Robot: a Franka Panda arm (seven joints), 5 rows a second.
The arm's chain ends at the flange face. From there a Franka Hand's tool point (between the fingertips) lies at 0.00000 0.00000 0.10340 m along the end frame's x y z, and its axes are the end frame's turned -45 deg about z.
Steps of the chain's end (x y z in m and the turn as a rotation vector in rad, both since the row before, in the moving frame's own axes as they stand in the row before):
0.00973 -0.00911 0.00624 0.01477 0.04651 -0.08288
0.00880 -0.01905 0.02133 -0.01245 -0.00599 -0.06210
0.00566 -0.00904 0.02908 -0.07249 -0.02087 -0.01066
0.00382 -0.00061 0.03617 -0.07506 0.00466 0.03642
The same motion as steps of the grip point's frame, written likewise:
0.01789 0.00257 0.00612 -0.02244 0.04333 -0.08288
0.01836 -0.00673 0.02132 -0.00457 -0.01304 -0.06210
0.00360 0.00142 0.02879 -0.03650 -0.06602 -0.01066
-0.00211 0.00800 0.03588 -0.05637 -0.04978 0.03642

